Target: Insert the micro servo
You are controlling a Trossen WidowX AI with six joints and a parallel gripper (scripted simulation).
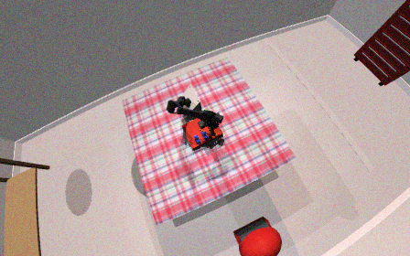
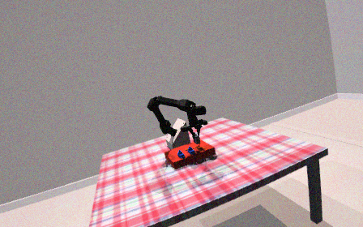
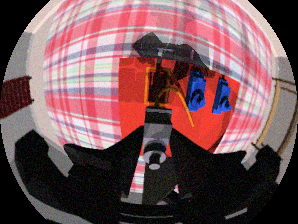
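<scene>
The red robot deck lies 70 mm behind my gripper tip, 70 mm to the right of it and 100 mm below it.
</scene>
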